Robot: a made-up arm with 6 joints.
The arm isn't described. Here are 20 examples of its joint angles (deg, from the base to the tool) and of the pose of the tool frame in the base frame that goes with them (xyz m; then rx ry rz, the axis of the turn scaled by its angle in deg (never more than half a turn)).
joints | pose
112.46 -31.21 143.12 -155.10 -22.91 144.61 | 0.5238 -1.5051 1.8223 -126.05 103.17 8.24
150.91 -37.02 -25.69 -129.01 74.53 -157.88 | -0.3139 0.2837 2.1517 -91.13 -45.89 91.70
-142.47 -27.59 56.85 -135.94 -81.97 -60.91 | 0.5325 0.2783 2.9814 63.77 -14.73 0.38
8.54 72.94 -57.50 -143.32 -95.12 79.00 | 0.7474 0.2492 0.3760 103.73 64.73 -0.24
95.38 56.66 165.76 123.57 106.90 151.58 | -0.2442 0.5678 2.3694 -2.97 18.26 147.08
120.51 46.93 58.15 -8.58 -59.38 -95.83 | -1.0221 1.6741 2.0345 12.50 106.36 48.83
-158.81 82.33 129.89 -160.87 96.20 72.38 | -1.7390 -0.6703 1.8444 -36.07 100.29 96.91
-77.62 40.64 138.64 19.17 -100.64 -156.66 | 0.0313 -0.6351 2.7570 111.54 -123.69 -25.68
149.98 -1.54 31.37 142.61 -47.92 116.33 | -0.7274 0.4121 2.9639 -113.35 -79.64 -82.45
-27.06 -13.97 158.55 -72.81 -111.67 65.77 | -0.9119 0.5728 2.0535 -130.55 -51.48 0.85
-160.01 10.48 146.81 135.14 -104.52 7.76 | 0.4822 0.2541 2.4482 -3.43 56.24 67.22
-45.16 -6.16 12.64 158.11 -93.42 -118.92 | 0.5173 -0.6044 2.7501 -58.11 -81.34 -103.62
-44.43 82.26 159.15 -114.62 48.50 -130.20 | 0.8338 -1.0218 2.1731 -75.75 33.27 -105.35
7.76 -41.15 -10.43 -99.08 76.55 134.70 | 0.1552 -0.1426 2.4457 -10.91 8.04 -65.70
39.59 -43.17 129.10 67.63 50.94 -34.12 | -1.4462 -1.0340 1.6562 5.26 158.66 49.42
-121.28 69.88 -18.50 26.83 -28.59 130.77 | -0.8157 -1.1644 0.2425 -7.40 75.39 46.73
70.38 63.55 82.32 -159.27 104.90 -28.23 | 0.6775 1.8539 1.8157 118.39 23.69 -85.27
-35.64 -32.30 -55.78 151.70 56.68 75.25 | 0.4864 -0.2243 1.6180 139.12 32.20 -85.90
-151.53 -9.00 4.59 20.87 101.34 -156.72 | -0.6605 -0.3839 2.6698 9.34 -58.43 -2.57
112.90 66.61 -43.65 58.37 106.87 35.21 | -0.5858 1.0047 0.4107 5.37 -26.96 164.87
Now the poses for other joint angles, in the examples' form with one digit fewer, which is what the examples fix.
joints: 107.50 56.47 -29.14 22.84 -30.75 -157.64
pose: -0.381 1.273 0.485 9.5 65.0 -31.0
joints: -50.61 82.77 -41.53 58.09 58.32 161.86
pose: 0.653 -0.655 0.060 -122.7 -8.4 65.4
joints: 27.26 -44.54 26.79 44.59 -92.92 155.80
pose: -0.400 -0.357 2.757 -162.8 30.3 20.3
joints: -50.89 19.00 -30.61 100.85 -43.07 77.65
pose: 0.798 -1.158 1.401 -115.7 120.6 62.8
